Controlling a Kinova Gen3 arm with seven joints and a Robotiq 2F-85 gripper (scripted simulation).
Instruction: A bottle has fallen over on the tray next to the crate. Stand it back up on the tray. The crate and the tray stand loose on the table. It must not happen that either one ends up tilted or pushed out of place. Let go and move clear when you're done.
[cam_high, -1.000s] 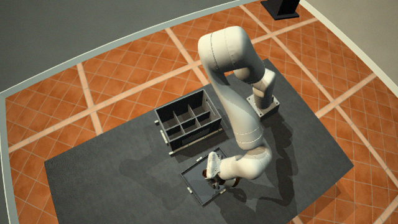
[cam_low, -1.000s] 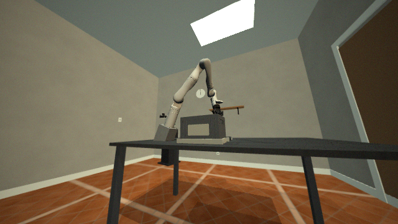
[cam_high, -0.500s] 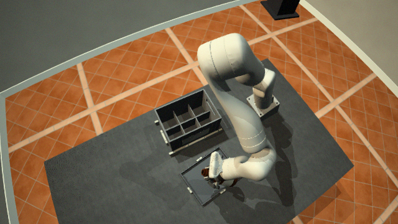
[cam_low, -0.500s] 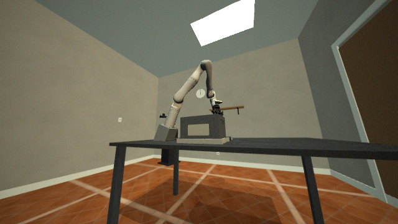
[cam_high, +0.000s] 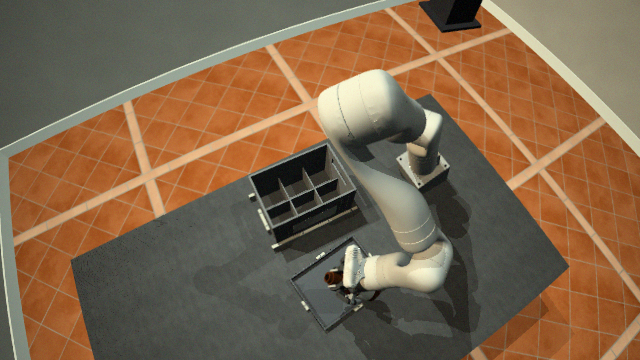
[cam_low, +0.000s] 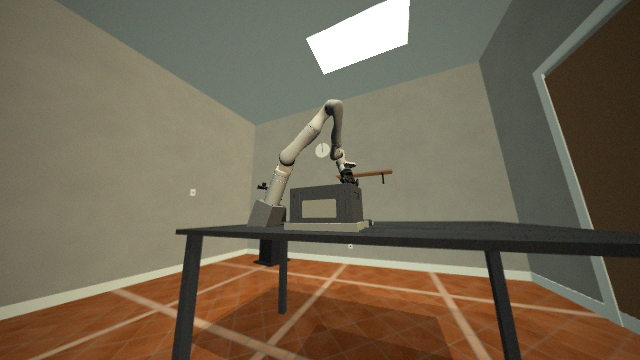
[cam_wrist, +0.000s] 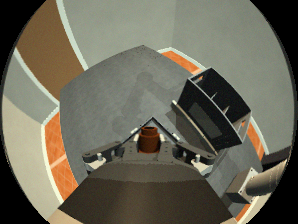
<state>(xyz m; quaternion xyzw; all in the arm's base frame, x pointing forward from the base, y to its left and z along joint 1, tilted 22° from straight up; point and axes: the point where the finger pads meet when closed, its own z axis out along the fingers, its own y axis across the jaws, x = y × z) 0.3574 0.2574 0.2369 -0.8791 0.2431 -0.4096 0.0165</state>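
Right now my hand is 4 cm past the brown bottle, 2 cm to the right of it and 3 cm above it. The rest, counted from my hand: dark crate: 30 cm to the right, 12 cm below; then dark tray: 3 cm behind, 2 cm to the right, 19 cm below.
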